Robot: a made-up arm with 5 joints. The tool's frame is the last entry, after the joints. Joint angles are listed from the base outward. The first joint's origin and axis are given. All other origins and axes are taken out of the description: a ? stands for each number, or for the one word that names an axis. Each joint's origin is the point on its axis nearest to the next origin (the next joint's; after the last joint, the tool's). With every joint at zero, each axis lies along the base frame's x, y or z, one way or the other. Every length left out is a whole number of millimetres.
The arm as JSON. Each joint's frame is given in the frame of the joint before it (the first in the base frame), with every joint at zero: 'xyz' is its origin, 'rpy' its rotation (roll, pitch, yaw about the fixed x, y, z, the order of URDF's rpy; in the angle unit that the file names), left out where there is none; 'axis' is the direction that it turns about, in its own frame. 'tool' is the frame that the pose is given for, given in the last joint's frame.
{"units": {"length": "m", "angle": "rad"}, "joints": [
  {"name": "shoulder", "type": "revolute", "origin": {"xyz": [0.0, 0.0, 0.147]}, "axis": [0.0, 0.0, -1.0]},
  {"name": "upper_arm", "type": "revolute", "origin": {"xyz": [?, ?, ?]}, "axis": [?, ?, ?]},
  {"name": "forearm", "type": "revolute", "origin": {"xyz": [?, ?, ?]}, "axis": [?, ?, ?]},
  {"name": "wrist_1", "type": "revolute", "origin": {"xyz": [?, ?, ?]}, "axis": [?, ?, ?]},
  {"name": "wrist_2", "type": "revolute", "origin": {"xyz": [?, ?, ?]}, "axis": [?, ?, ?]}
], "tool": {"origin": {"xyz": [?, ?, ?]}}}
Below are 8 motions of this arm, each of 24 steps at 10 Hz.
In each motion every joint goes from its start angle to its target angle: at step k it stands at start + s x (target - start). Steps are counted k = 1, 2, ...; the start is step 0. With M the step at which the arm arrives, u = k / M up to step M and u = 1 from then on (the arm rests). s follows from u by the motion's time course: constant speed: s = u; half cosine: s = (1 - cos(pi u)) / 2; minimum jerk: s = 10 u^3 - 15 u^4 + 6 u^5.
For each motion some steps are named. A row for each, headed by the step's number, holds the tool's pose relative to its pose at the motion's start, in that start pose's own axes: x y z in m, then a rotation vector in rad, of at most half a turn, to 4 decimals.
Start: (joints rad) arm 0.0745 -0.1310 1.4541 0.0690 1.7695
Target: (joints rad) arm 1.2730 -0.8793 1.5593 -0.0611 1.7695
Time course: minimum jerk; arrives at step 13
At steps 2, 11, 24:
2: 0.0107 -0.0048 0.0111 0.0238 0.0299 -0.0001
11: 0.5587 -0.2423 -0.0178 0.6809 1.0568 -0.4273
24: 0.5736 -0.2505 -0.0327 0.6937 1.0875 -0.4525

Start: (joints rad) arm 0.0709 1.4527 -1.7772 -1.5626 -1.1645
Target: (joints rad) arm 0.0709 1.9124 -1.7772 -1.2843 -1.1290
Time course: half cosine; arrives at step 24
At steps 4, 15, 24:
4: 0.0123 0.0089 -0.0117 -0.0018 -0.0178 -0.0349
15: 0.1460 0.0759 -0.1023 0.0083 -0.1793 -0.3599
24: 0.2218 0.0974 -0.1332 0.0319 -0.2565 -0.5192

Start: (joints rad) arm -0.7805 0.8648 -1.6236 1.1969 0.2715
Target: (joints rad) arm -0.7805 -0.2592 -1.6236 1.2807 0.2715
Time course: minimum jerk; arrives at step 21
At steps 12, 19, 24:
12: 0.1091 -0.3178 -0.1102 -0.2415 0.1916 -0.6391
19: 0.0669 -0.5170 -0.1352 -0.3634 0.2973 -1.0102
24: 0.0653 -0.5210 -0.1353 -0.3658 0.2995 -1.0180

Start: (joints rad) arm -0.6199 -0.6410 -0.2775 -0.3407 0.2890
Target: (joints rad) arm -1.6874 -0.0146 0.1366 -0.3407 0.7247
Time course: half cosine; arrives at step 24
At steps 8, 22, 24:
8: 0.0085 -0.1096 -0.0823 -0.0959 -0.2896 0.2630
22: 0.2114 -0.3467 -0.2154 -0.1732 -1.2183 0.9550
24: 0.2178 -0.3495 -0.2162 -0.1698 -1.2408 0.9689

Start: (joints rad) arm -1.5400 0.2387 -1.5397 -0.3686 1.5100
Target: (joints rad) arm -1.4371 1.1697 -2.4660 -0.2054 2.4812
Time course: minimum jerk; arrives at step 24
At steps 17, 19, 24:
17: 0.2590 -0.2323 0.2474 -0.2381 0.8192 0.6792
19: 0.2854 -0.2655 0.2521 -0.2370 0.8421 0.8055
24: 0.3043 -0.2901 0.2530 -0.2326 0.8484 0.9016

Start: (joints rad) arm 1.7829 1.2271 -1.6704 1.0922 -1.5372
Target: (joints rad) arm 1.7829 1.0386 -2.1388 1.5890 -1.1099
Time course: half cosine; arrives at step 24
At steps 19, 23, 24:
19: 0.1262 0.0495 0.0855 -0.0096 -0.1707 -0.4329
23: 0.1381 0.0536 0.0989 -0.0017 -0.1701 -0.4752
24: 0.1386 0.0538 0.0994 -0.0013 -0.1700 -0.4770

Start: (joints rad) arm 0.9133 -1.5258 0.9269 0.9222 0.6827
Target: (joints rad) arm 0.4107 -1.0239 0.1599 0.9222 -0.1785
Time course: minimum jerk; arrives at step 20
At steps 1, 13, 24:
1: 0.0002 -0.0002 -0.0002 0.0012 0.0008 -0.0008
13: 0.0537 -0.2279 -0.1270 0.6917 0.1726 -0.7150
24: 0.0397 -0.3177 -0.1527 0.8569 0.0593 -0.9421

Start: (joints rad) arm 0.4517 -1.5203 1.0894 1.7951 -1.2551
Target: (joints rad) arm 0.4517 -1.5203 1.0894 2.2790 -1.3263
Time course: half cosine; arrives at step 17
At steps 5, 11, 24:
5: 0.0137 0.0020 0.0016 0.0141 0.0292 -0.0916
11: 0.0502 0.0012 0.0040 0.0509 0.1000 -0.3352
24: 0.0693 -0.0028 0.0040 0.0698 0.1338 -0.4651

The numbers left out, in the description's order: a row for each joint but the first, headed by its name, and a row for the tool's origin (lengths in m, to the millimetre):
upper_arm: xyz -0.212 0.048 0.0, axis 0.0 -1.0 0.0
forearm: xyz 0.078 0.0 -0.448, axis 0.0 0.0 1.0
wrist_1: xyz -0.087 0.166 0.0, axis 0.0 1.0 0.0
wrist_2: xyz -0.03 0.0 0.075, axis -1.0 0.0 0.0
tool: xyz 0.0 0.067 0.006

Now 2 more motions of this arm.
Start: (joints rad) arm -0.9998 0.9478 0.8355 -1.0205 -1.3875
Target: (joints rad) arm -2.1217 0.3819 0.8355 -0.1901 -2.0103
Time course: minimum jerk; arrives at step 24
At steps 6, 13, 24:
6: 0.0130 0.0248 -0.0051 0.1818 -0.0389 -0.0633
13: 0.0463 0.1229 0.0385 1.0688 -0.0548 -0.3391
24: 0.0319 0.1580 0.1241 1.8200 0.2027 -0.6191

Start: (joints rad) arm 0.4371 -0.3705 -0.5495 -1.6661 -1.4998
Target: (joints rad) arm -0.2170 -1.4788 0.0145 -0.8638 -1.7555
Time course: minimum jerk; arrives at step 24
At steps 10, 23, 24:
10: 0.0998 0.1082 0.2885 0.4626 0.3133 -0.5588
23: 0.4484 -0.0471 0.6330 0.8323 1.0974 -1.6897
24: 0.4487 -0.0474 0.6331 0.8322 1.0983 -1.6909

